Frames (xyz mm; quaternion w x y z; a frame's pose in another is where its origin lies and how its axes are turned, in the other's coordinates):
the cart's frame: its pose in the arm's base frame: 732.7 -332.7 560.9 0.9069 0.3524 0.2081 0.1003
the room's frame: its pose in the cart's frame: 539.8 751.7 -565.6 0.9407 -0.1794 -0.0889 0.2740
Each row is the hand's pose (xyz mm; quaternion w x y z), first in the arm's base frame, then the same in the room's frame.
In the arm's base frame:
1: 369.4 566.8 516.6 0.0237 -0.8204 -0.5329 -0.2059
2: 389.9 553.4 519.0 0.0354 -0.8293 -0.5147 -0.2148
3: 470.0 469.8 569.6 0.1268 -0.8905 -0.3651 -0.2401
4: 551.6 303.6 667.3 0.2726 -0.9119 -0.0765 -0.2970
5: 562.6 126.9 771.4 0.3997 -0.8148 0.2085 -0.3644
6: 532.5 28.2 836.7 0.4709 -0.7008 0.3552 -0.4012
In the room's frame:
1: -535.1 244.6 -35.5 0.2432 0.9357 0.2457 0.0705
2: -527.7 224.0 -24.3 0.2378 0.9401 0.2281 0.0869
3: -511.8 140.8 69.5 0.1779 0.9649 0.0771 0.1769
4: -539.4 23.4 240.6 0.0704 0.9179 -0.1788 0.3472
5: -626.1 -53.4 410.2 0.0444 -0.7602 0.3876 -0.5195
6: -700.7 -70.3 505.4 0.1230 -0.6222 0.4723 -0.6121

